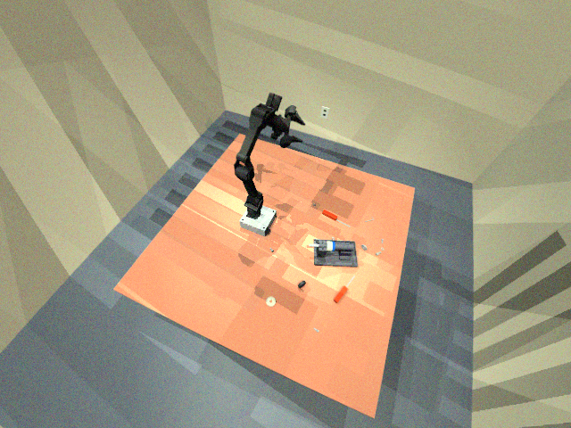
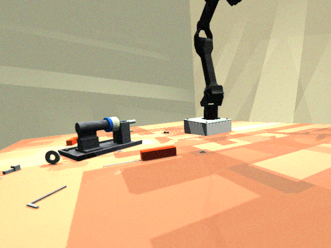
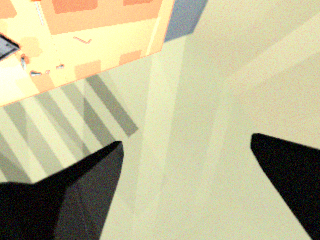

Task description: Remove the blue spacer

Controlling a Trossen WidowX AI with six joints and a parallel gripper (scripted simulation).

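Right now my gripper tip is 42 cm above the pale grey shaft, 30 cm to the left of it and 24 cm short of it. The rest, counted from my gripper tip: allen key: 50 cm below, 46 cm ahead, 1 cm to the left; then black cylinder: 52 cm to the right, 47 cm below, 19 cm ahead; then blue spacer: 42 cm below, 29 cm to the right, 28 cm ahead.
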